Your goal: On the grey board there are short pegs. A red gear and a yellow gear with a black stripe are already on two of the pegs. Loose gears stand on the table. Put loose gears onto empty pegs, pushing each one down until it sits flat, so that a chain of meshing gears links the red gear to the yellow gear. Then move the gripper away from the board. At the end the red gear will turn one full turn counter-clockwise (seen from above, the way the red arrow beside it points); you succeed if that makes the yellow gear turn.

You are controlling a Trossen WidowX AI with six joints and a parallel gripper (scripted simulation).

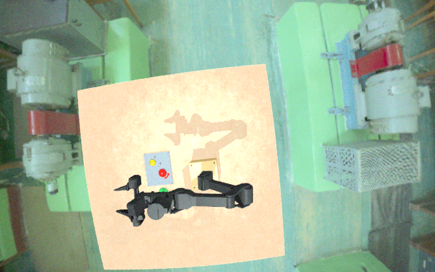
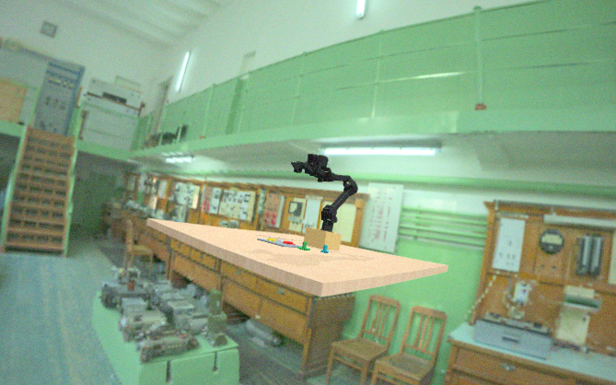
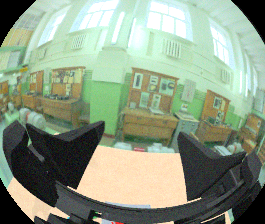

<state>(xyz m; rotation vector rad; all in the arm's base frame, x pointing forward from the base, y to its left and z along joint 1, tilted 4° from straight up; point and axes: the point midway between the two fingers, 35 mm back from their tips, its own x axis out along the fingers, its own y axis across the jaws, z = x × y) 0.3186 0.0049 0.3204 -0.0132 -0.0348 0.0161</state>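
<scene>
My gripper tip is 430 mm above the green gear, 120 mm to the right of it and 40 mm past it. Round my gripper tip: yellow gear 430 mm below, 80 mm to the right, 20 mm ahead; then small blue gear 430 mm below, 180 mm to the left, 130 mm behind; then red gear 430 mm below, 40 mm behind, 10 mm to the right.
</scene>
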